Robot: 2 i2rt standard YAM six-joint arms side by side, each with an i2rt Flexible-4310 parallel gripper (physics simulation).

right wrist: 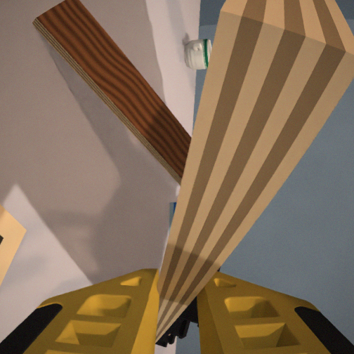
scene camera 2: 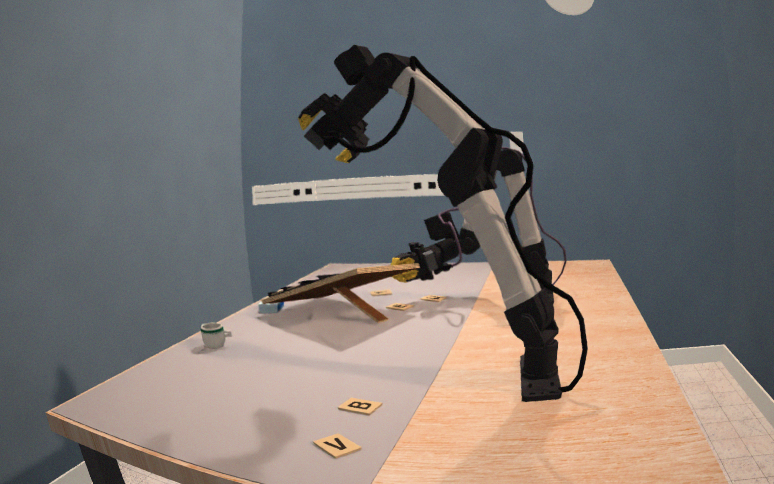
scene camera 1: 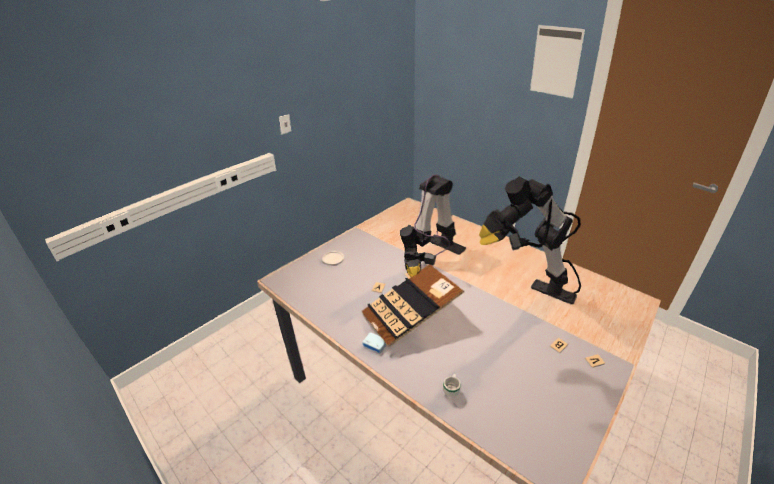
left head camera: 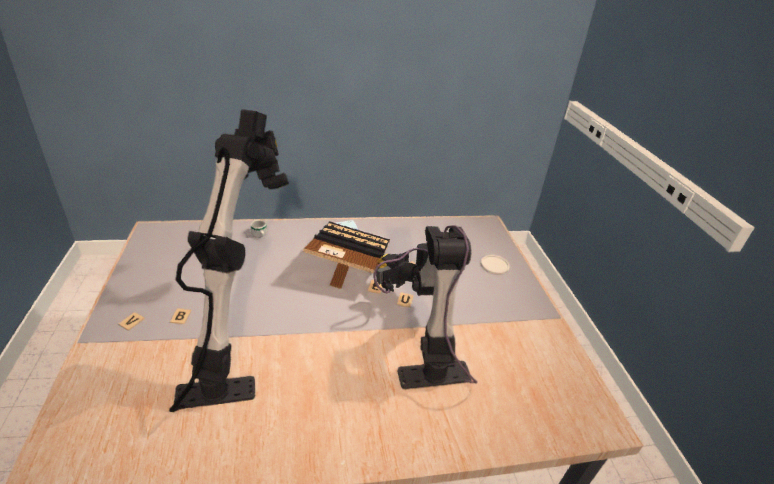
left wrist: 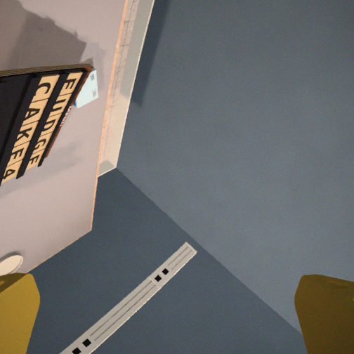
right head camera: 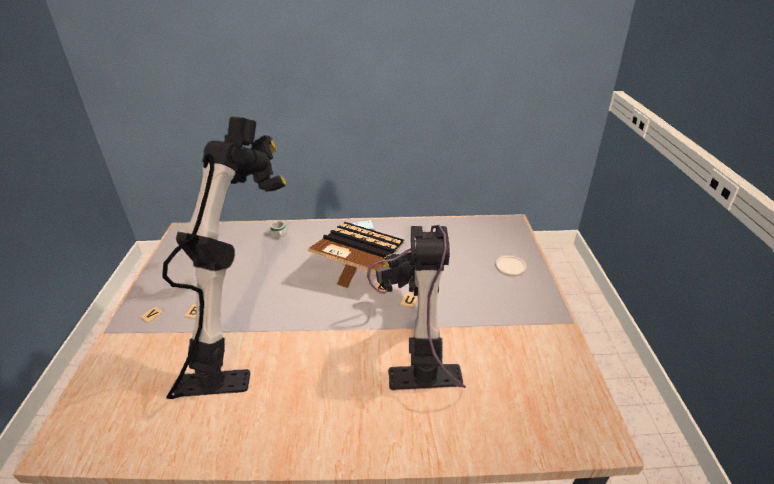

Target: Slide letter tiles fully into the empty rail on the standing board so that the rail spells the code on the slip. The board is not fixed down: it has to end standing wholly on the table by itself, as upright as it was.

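Frame: origin at the left arm's base, x ahead, y left, z up, level; metres.
Seen in the pictures: left gripper, fingertip midpoint: (scene camera 1: 480,240) (left head camera: 280,163) (right head camera: 279,166); right gripper, fingertip midpoint: (scene camera 1: 414,276) (left head camera: 378,263) (right head camera: 383,262); left arm's base, origin of the base link: (scene camera 2: 539,377) (scene camera 1: 553,292) (left head camera: 215,393) (right head camera: 213,384); right arm's base, origin of the base link: (scene camera 1: 446,245) (left head camera: 434,375) (right head camera: 425,377).
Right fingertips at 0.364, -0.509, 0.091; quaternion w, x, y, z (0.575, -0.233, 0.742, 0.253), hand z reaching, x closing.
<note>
Pixels of each thing's middle, then the offset from my right fingertips to it, as dx, dy, dz. "spot": a spot on its surface instead.
- board, body centre: (scene camera 2: 341,304) (left head camera: 347,258) (right head camera: 357,258) (scene camera 1: 415,310) +0.116, +0.082, -0.060
- empty black rail, surface spot: (scene camera 1: 419,297) spot: +0.104, +0.093, +0.009
- slip, body centre: (left head camera: 332,251) (right head camera: 336,251) (scene camera 1: 442,286) +0.029, +0.150, +0.040
- Loose tiles V, body centre: (scene camera 2: 337,445) (left head camera: 131,321) (right head camera: 151,314) (scene camera 1: 594,360) -0.068, +0.767, -0.087
- B, body centre: (scene camera 2: 360,406) (left head camera: 180,316) (right head camera: 194,311) (scene camera 1: 559,345) -0.066, +0.626, -0.087
- U, body centre: (scene camera 2: 433,298) (right head camera: 409,300) (left head camera: 405,299) -0.097, -0.075, -0.087
- partly hidden E, body centre: (scene camera 2: 399,306) (left head camera: 375,286) (right head camera: 382,286) -0.017, +0.006, -0.087
- A, body centre: (scene camera 2: 381,292) (scene camera 1: 378,287) +0.064, -0.146, -0.087
- white cup with a green band, body centre: (scene camera 2: 216,335) (scene camera 1: 452,385) (left head camera: 259,230) (right head camera: 279,231) +0.336, +0.382, -0.064
- light blue block, body centre: (scene camera 2: 271,305) (scene camera 1: 375,342) (left head camera: 346,227) (right head camera: 363,228) +0.332, +0.049, -0.077
- pale dish, body centre: (right head camera: 510,265) (left head camera: 495,264) (scene camera 1: 333,258) +0.031, -0.458, -0.083
The board (left head camera: 362,260) (scene camera 1: 428,279) (scene camera 2: 365,276) is strongly tilted, its strut (scene camera 2: 362,303) slanting down behind it; whether the foot touches the mat is unclear. Its rails hold FUDGE and CAKE4; the empty black rail (scene camera 1: 419,297) is beside CAKE4. The slip (left head camera: 331,251) (scene camera 1: 441,286) shows small letters resembling EV. My right gripper (scene camera 2: 405,269) (right wrist: 177,281) is shut on the board's edge. My left gripper (right head camera: 277,164) (scene camera 2: 325,138) is open, empty and high. Loose tiles V (left head camera: 131,320), B (left head camera: 180,316), U (left head camera: 405,299), partly hidden E (left head camera: 374,288) and A (scene camera 1: 378,287) lie flat.
A white cup with a green band (left head camera: 258,228) (scene camera 1: 451,385) stands near the mat's far edge. A light blue block (scene camera 1: 373,342) (scene camera 2: 270,307) lies by the board's low edge. A pale dish (left head camera: 494,264) (scene camera 1: 332,258) lies to the right in the left head camera.
</note>
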